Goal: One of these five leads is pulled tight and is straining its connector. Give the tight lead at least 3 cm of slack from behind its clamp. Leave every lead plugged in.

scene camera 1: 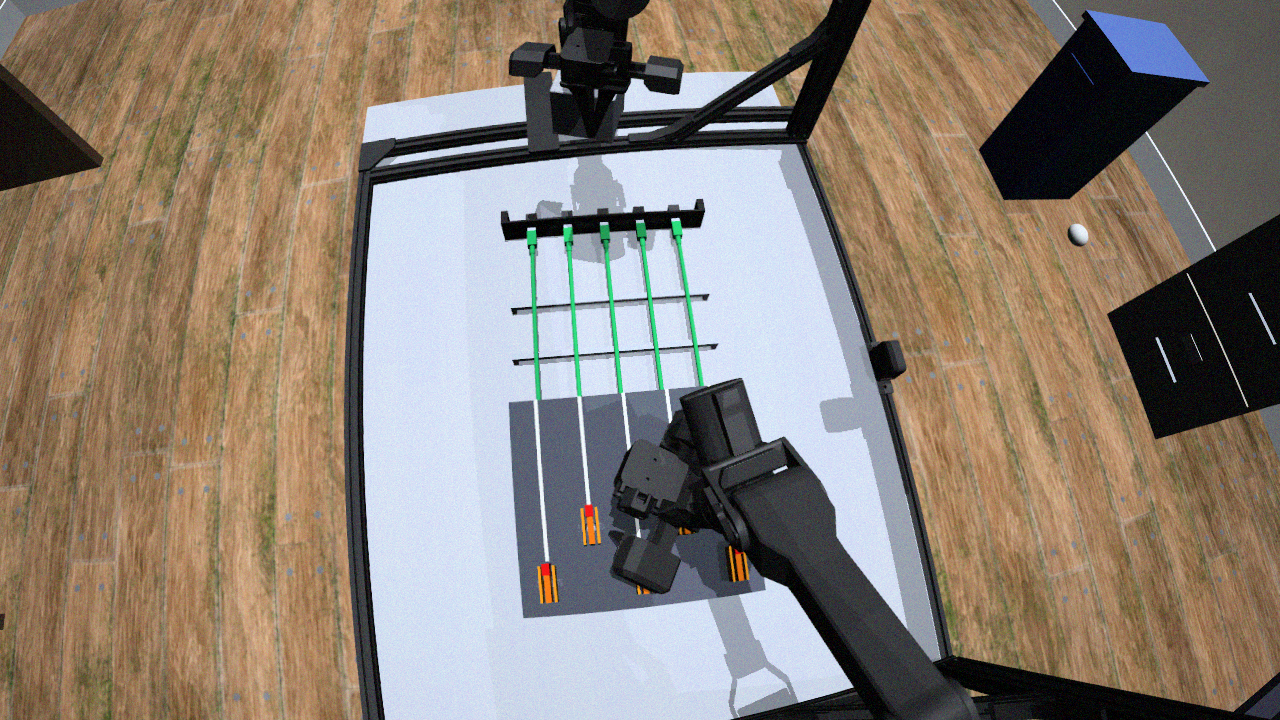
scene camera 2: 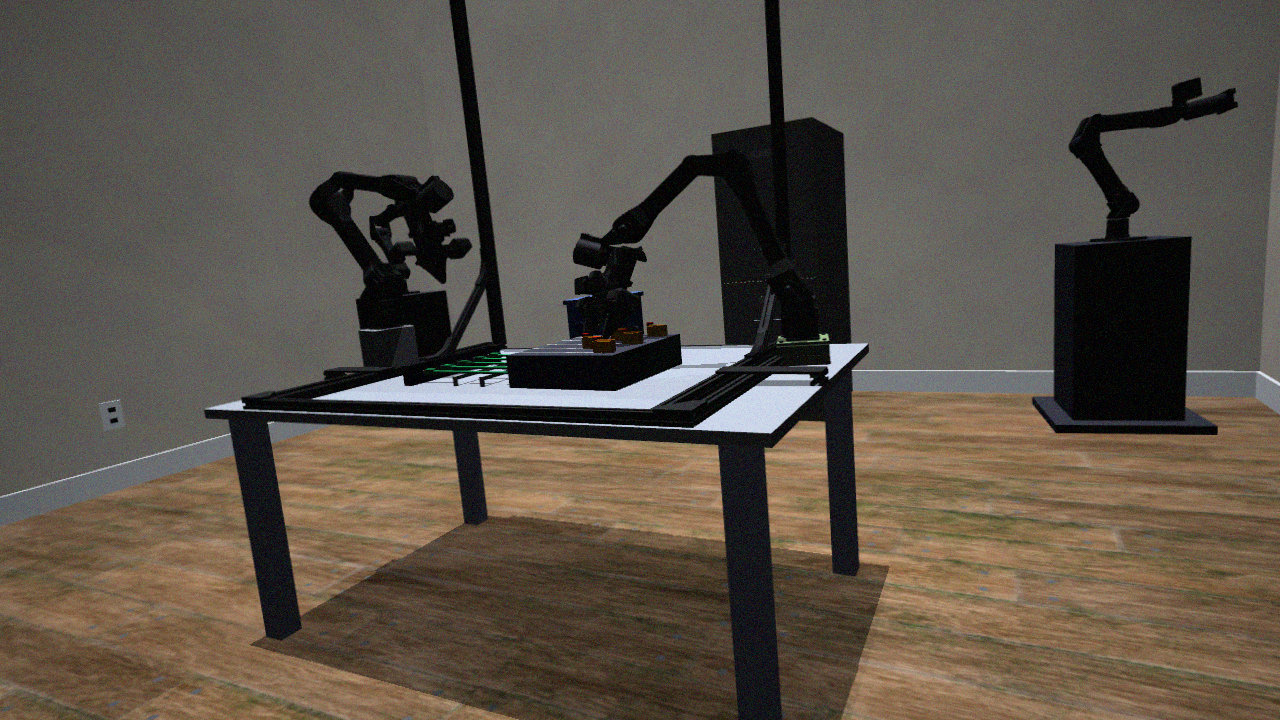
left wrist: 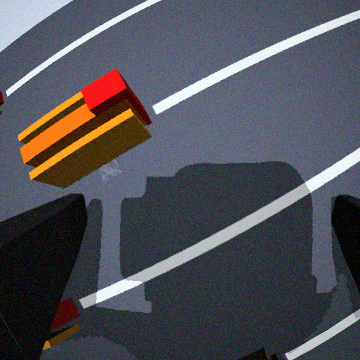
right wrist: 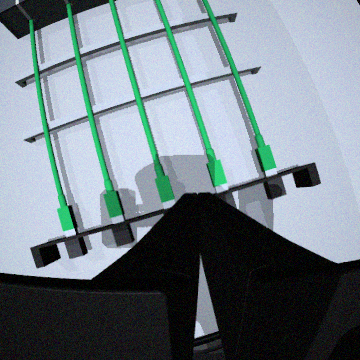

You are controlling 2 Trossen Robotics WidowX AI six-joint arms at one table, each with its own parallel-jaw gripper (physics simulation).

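Frame: origin at the left arm's base, x ahead, y left, z up, level; centimetres.
Seen in the pictures: left gripper, fingertip midpoint: (left wrist: 214, 208); right gripper, fingertip midpoint: (scene camera 1: 591, 136) (scene camera 2: 444, 283) (right wrist: 196, 205); left arm's base at its link origin: (scene camera 2: 802, 338); right arm's base at its link origin: (scene camera 2: 386, 327).
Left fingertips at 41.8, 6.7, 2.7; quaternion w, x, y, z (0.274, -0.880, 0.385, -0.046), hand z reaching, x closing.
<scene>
Offsets run from my left fingertips to a thing's top centre, as dx, dy, dz. "pt": to the spot under its first point.
Five leads run from green connectors @(pt +36.0, -11.7, -4.3) (scene camera 1: 604, 232) (right wrist: 164, 188) seated in a black panel @(+38.9, -12.6, -2.9) (scene camera 1: 548, 223) to a grey block (scene camera 1: 572, 586) (scene camera 2: 572, 371). All look straight; which is tight I cannot tell. Orange clamps with red fronts sit at the white leads' ends. The second clamp from the left (scene camera 1: 589, 528) (left wrist: 60, 132) shows fully; the third @(pt -6.5, +0.9, +0.1) (left wrist: 65, 312) is partly behind a finger. My left gripper (scene camera 2: 608, 324) (left wrist: 214, 208) is open and empty, low over the block between the second and third leads. My right gripper (scene camera 1: 593, 134) (scene camera 2: 438, 275) (right wrist: 196, 205) is shut and empty above the panel.
Two thin bars (scene camera 1: 586, 304) (scene camera 1: 590, 355) cross beneath the green leads between panel and block. The left arm (scene camera 1: 832, 555) covers parts of the third and fourth leads and their clamps in scene camera 1. A black frame (scene camera 1: 356, 429) borders the table.
</scene>
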